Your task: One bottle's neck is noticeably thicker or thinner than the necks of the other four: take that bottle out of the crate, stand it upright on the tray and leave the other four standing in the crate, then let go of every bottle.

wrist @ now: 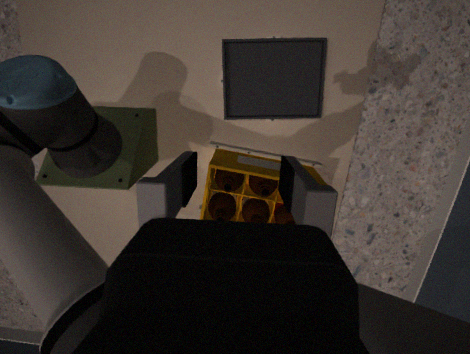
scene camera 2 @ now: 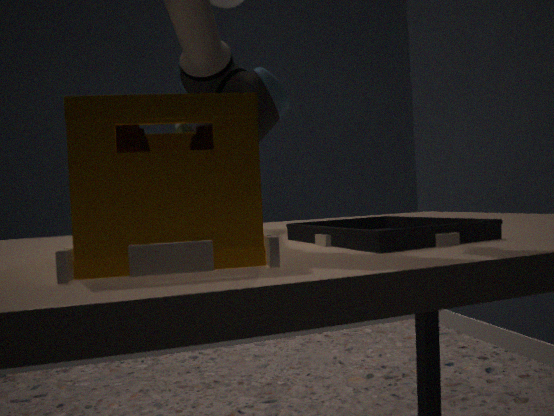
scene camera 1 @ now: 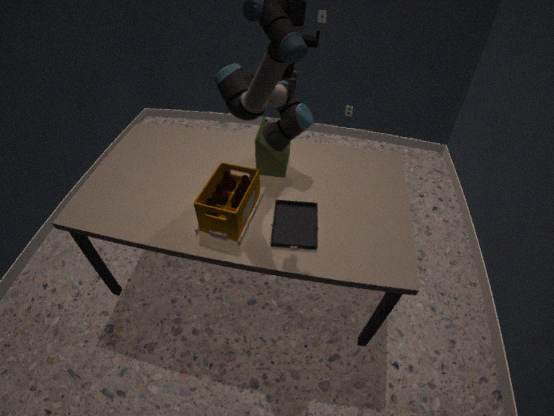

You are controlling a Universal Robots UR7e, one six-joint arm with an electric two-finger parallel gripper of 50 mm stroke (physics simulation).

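Seen in the pictures: gripper, fingertip midpoint: (wrist: 238, 171) (scene camera 1: 290, 92); arm's base at its link origin: (wrist: 89, 148) (scene camera 1: 273, 138).
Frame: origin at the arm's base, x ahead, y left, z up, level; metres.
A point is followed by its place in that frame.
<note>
The yellow crate (scene camera 1: 218, 228) @(x 0.520, y -0.192, z -0.104 m) (scene camera 2: 165, 200) @(x 0.518, y -0.198, z -0.087 m) (wrist: 272, 170) @(x 0.417, y -0.077, z -0.029 m) stands on the table with dark brown bottles in its compartments. In the wrist view one bottle (wrist: 228, 181) @(x 0.314, y -0.090, z 0.003 m), a second bottle (wrist: 262, 187) @(x 0.392, y -0.106, z 0.003 m), a third bottle (wrist: 222, 206) @(x 0.293, y -0.169, z -0.032 m) and a fourth bottle (wrist: 256, 210) @(x 0.378, y -0.184, z -0.035 m) show from above, and part of another bottle (wrist: 284, 214) @(x 0.450, y -0.201, z -0.043 m) shows beside the right finger. The gripper's body hides the rest of the crate. I cannot tell which neck differs. The black tray (scene camera 1: 295, 225) @(x 0.435, y 0.128, z -0.153 m) (scene camera 2: 340, 238) @(x 0.468, y 0.030, z -0.146 m) (wrist: 274, 79) @(x 0.435, y 0.128, z -0.153 m) lies beside the crate and is empty. My gripper (wrist: 238, 171) @(x 0.352, y 0.076, z 0.430 m) is open and empty, high above the table.
The green base block (scene camera 1: 271, 160) @(x 0.111, y -0.002, z -0.055 m) (wrist: 142, 145) @(x 0.110, y -0.007, z -0.040 m) under the arm stands behind the crate and tray. Low pale brackets (scene camera 2: 171, 257) @(x 0.530, y -0.198, z -0.142 m) edge the crate's foot, and small pale stops (scene camera 2: 447, 239) @(x 0.564, y 0.118, z -0.150 m) touch the tray's sides. The table's front edge (scene camera 2: 280, 295) @(x 0.645, y -0.137, z -0.167 m) runs close to both.
</note>
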